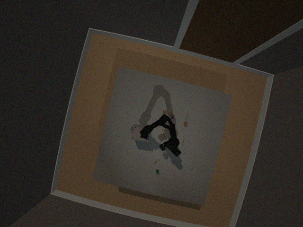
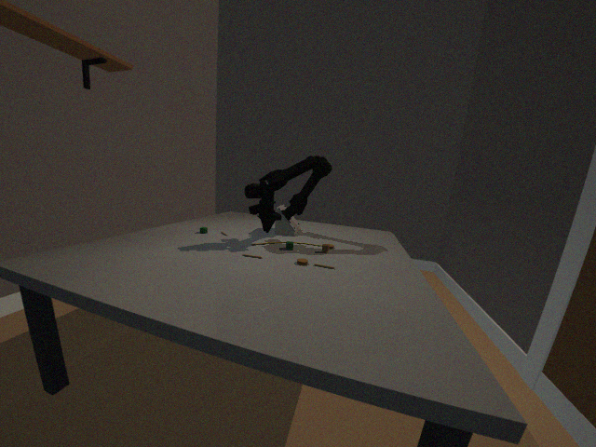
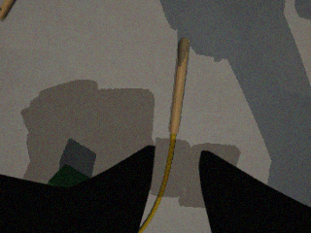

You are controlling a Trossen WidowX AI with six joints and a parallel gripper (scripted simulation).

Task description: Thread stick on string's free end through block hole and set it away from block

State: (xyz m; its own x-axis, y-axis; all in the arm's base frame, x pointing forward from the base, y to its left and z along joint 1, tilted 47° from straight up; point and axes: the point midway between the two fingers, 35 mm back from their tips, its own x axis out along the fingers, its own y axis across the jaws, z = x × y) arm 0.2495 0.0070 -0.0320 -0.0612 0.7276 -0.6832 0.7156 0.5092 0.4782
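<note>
The thin wooden stick is 60 mm below my gripper tip, 10 mm to the right of it and 10 mm ahead of it. The rest, counted from my gripper tip: wooden disc (210 mm to the left, 160 mm ahead, 50 mm below); then green cube (120 mm to the left, 40 mm below, 20 mm ahead).
</note>
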